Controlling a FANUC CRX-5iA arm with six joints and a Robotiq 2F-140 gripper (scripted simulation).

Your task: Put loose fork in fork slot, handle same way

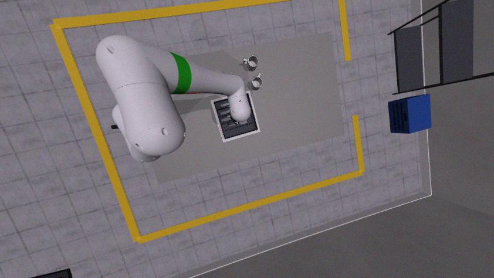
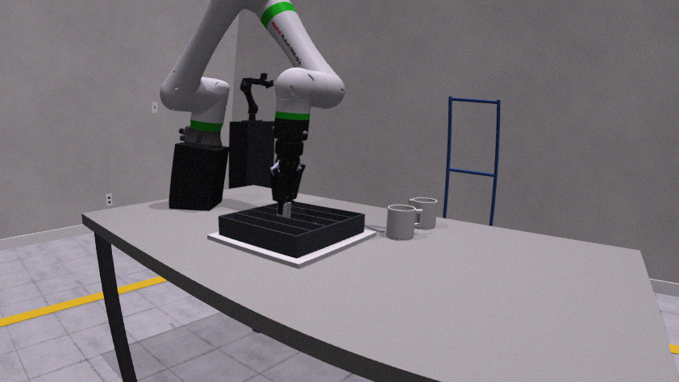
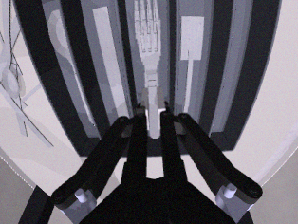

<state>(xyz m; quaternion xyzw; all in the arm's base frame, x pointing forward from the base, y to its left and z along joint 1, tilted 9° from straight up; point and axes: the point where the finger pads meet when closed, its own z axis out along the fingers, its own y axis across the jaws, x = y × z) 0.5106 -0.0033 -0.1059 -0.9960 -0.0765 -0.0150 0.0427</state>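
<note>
Right now the slotted tray is 3 cm ahead of my hand and 1 cm below it.
</note>
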